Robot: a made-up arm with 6 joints. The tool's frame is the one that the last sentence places. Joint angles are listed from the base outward.
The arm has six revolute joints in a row. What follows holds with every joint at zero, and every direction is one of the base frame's. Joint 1 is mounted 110 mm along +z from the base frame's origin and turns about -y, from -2.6 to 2.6 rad. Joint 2 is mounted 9.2 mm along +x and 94.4 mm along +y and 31 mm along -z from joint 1 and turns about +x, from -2.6 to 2.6 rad. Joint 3 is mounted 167.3 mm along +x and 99.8 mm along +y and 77.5 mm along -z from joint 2 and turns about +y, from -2.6 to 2.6 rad. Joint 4 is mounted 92 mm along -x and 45.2 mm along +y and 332.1 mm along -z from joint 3 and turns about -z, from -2.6 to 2.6 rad. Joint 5 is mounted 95.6 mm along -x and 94.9 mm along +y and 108.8 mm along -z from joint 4 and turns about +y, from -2.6 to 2.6 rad. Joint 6 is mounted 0.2 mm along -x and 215.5 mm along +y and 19.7 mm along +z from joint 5 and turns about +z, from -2.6 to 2.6 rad. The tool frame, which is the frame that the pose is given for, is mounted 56.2 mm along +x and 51.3 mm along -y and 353 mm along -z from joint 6; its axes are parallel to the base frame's.
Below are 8 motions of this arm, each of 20 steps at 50 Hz.
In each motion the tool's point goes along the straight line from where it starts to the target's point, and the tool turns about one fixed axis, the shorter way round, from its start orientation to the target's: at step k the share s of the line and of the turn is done. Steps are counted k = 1, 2, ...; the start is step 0. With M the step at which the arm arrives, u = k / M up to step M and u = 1 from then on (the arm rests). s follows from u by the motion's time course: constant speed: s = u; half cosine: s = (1 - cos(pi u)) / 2; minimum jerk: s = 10 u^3 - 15 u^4 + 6 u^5.
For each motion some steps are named. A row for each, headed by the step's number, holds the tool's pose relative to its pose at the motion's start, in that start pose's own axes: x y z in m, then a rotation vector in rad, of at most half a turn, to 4 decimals.
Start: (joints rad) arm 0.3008 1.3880 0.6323 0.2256 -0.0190 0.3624
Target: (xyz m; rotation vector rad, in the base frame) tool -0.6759 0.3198 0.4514 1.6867 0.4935 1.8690
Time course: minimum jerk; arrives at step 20
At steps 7, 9, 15, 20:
7: -0.1120 0.0542 0.0758 0.1538 0.1539 0.1826
9: -0.1938 0.0937 0.1311 0.2661 0.2663 0.3160
15: -0.4270 0.2065 0.2889 0.5862 0.5867 0.6962
20: -0.4763 0.2304 0.3223 0.6539 0.6544 0.7765

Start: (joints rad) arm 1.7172 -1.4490 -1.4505 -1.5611 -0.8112 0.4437
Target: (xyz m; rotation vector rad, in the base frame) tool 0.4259 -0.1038 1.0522 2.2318 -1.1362 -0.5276
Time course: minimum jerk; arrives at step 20
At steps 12, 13, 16, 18, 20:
12: -0.0555 -0.1837 -0.1221 -0.1592 0.1420 0.5326
13: -0.0622 -0.2058 -0.1368 -0.1784 0.1591 0.5969
16: -0.0766 -0.2535 -0.1685 -0.2197 0.1960 0.7352
18: -0.0806 -0.2668 -0.1773 -0.2312 0.2063 0.7737
20: -0.0813 -0.2691 -0.1789 -0.2332 0.2081 0.7804

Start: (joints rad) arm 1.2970 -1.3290 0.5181 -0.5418 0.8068 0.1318
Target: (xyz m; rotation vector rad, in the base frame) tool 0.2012 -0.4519 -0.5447 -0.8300 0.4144 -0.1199
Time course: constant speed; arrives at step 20
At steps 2, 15, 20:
2: 0.0123 -0.0084 -0.0035 -0.0304 -0.0233 0.0548
15: 0.0922 -0.0632 -0.0264 -0.2279 -0.1750 0.4111
20: 0.1229 -0.0843 -0.0352 -0.3039 -0.2334 0.5481

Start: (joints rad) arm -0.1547 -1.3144 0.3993 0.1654 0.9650 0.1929
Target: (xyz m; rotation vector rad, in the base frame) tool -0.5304 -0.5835 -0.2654 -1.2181 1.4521 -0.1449
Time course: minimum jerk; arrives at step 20
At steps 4, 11, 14, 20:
4: 0.0096 -0.0148 -0.0024 -0.0303 -0.0095 0.0183
11: 0.0983 -0.1519 -0.0241 -0.3105 -0.0976 0.1875
14: 0.1387 -0.2144 -0.0340 -0.4381 -0.1377 0.2646
20: 0.1657 -0.2561 -0.0407 -0.5235 -0.1645 0.3161

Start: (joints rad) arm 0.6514 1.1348 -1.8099 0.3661 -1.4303 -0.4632
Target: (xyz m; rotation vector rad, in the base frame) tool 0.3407 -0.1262 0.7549 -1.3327 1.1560 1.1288
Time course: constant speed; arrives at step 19
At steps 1, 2, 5, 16, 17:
1: -0.0036 -0.0041 -0.0059 -0.0073 0.0040 -0.0251
2: -0.0072 -0.0081 -0.0117 -0.0146 0.0081 -0.0502
5: -0.0180 -0.0203 -0.0294 -0.0365 0.0202 -0.1256
16: -0.0576 -0.0650 -0.0940 -0.1169 0.0645 -0.4018
17: -0.0612 -0.0691 -0.0998 -0.1242 0.0685 -0.4269

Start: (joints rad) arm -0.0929 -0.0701 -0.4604 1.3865 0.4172 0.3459
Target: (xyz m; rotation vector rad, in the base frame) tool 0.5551 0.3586 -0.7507 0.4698 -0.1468 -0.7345
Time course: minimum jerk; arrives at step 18
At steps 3, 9, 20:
3: 0.0009 -0.0023 -0.0006 0.0016 -0.0001 0.0071
9: 0.0120 -0.0325 -0.0091 0.0222 -0.0020 0.1007
20: 0.0240 -0.0649 -0.0183 0.0444 -0.0041 0.2014

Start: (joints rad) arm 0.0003 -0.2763 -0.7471 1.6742 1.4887 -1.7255
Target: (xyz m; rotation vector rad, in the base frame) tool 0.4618 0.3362 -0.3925 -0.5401 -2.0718 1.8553
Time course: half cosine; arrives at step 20
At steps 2, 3, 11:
2: 0.0046 0.0015 0.0051 -0.0061 0.0113 -0.0151
3: 0.0103 0.0032 0.0113 -0.0135 0.0251 -0.0336
11: 0.1089 0.0343 0.1194 -0.1434 0.2668 -0.3560

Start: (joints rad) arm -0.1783 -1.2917 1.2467 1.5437 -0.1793 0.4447
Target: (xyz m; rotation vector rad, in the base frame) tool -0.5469 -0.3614 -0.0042 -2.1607 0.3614 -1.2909
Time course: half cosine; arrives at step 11
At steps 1, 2, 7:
1: 0.0009 -0.0011 -0.0009 -0.0015 -0.0017 -0.0019
2: 0.0035 -0.0045 -0.0036 -0.0059 -0.0068 -0.0073
7: 0.0311 -0.0397 -0.0319 -0.0522 -0.0609 -0.0649

